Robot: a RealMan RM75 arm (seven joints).
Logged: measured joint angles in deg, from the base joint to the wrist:
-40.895, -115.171, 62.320, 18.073, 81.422, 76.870, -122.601
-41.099, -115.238, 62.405, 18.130, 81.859, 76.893, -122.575
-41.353, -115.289, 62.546, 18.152, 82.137, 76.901, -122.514
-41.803, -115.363, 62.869, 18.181, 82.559, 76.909, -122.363
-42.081, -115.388, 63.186, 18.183, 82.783, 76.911, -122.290
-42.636, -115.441, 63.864, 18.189, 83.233, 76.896, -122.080
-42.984, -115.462, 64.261, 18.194, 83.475, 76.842, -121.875
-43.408, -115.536, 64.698, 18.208, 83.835, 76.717, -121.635
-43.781, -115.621, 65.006, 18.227, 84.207, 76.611, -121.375
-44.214, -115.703, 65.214, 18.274, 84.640, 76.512, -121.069
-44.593, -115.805, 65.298, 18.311, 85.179, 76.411, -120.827
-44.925, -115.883, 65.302, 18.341, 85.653, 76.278, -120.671
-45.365, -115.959, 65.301, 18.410, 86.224, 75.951, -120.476
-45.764, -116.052, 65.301, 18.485, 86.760, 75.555, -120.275
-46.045, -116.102, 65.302, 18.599, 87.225, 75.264, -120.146
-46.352, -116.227, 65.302, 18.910, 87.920, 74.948, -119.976
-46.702, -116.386, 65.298, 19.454, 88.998, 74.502, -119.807
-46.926, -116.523, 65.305, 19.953, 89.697, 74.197, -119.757
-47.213, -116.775, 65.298, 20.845, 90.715, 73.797, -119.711
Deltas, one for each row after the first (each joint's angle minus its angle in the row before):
-0.204, -0.067, 0.085, 0.057, 0.437, 0.023, 0.026
-0.254, -0.051, 0.141, 0.022, 0.278, 0.008, 0.061
-0.450, -0.074, 0.323, 0.029, 0.422, 0.008, 0.151
-0.278, -0.025, 0.317, 0.002, 0.224, 0.002, 0.073
-0.555, -0.053, 0.678, 0.006, 0.450, -0.015, 0.210
-0.348, -0.021, 0.397, 0.005, 0.242, -0.054, 0.205
-0.424, -0.074, 0.437, 0.014, 0.360, -0.125, 0.240
-0.373, -0.085, 0.308, 0.019, 0.372, -0.106, 0.260
-0.433, -0.082, 0.208, 0.047, 0.433, -0.099, 0.306
-0.379, -0.102, 0.084, 0.037, 0.539, -0.101, 0.242
-0.332, -0.078, 0.004, 0.030, 0.474, -0.133, 0.156
-0.440, -0.076, -0.001, 0.069, 0.571, -0.327, 0.195
-0.399, -0.093, 0.000, 0.075, 0.536, -0.396, 0.201
-0.281, -0.050, 0.001, 0.114, 0.465, -0.291, 0.129
-0.307, -0.125, 0.000, 0.311, 0.695, -0.316, 0.170
-0.350, -0.159, -0.004, 0.544, 1.078, -0.446, 0.169
-0.224, -0.137, 0.007, 0.499, 0.699, -0.305, 0.050
-0.287, -0.252, -0.007, 0.892, 1.018, -0.400, 0.046

